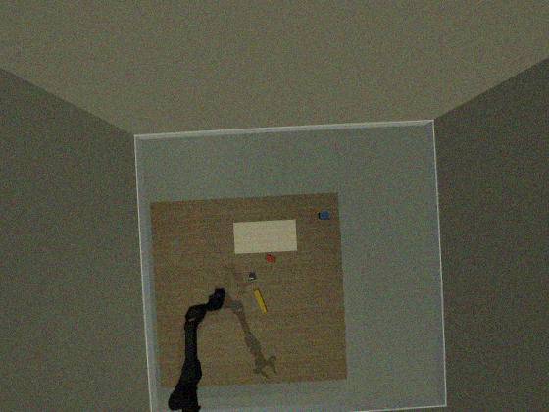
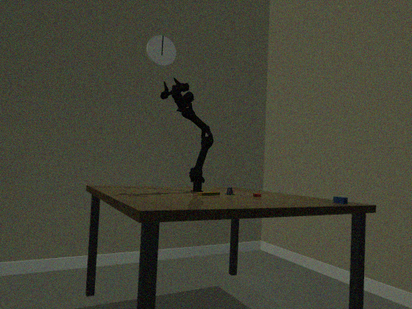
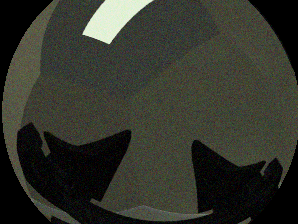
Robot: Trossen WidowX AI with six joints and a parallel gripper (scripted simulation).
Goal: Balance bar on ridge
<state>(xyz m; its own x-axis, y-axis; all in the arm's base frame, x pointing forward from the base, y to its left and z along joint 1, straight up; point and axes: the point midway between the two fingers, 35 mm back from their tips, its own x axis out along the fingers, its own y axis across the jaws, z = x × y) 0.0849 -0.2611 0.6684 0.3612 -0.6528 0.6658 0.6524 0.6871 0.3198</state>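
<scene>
Now: the yellow bar 680 mm below my gripper tip, 220 mm to the left of it and 180 mm ahead of it. Round my gripper tip: blue block 780 mm to the left, 680 mm below, 640 mm ahead; then red block 680 mm below, 510 mm to the left, 260 mm ahead.
</scene>
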